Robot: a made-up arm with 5 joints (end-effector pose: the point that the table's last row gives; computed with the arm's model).
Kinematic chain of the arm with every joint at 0, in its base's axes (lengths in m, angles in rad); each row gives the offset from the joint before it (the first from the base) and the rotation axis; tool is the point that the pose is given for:
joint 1: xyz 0 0 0.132 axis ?
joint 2: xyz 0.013 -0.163 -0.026 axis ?
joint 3: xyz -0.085 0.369 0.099 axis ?
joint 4: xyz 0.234 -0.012 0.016 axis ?
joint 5: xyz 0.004 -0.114 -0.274 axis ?
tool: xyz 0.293 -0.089 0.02
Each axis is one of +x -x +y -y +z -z.
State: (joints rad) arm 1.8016 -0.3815 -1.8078 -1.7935 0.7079
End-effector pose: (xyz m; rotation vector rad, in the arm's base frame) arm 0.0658 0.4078 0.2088 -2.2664 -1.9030 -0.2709
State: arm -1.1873 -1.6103 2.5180 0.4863 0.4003
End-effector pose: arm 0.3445 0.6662 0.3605 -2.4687 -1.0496 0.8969
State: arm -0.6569 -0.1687 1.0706 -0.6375 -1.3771
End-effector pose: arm 0.0630 0.1224 0.1060 0.8927 -0.3230 -1.3744
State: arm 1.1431 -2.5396 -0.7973 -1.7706 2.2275
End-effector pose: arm -0.1891 0.2633 0.2792 0.4610 -0.4106 2.2936
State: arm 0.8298 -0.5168 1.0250 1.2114 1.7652
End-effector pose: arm 0.1574 0.0954 -0.6160 -0.4523 1.7903 0.8832
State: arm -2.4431 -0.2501 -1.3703 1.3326 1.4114
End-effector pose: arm 0.3602 0.3347 0.0244 -0.2647 0.2795 1.6029
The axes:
joint 1: -x
joint 2: -y
joint 3: +x
joint 4: +z
joint 5: +y

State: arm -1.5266 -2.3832 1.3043 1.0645 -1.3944
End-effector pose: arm -0.2149 0.2918 0.2716 1.7197 1.1936 -1.0495
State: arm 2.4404 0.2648 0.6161 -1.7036 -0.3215
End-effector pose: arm -0.0282 -0.1984 0.2434 -1.4301 -1.6862 -0.7166
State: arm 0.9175 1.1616 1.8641 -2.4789 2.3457
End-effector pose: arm -0.3682 0.6180 -0.1390 -1.7807 -2.5612 0.0147
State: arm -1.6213 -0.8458 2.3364 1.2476 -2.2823
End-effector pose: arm 0.1515 0.2517 0.5727 -0.2136 -0.3190 2.6119
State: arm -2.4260 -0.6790 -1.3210 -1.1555 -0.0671
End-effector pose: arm 0.3267 -0.0799 -0.1056 0.9741 0.3339 -0.3951
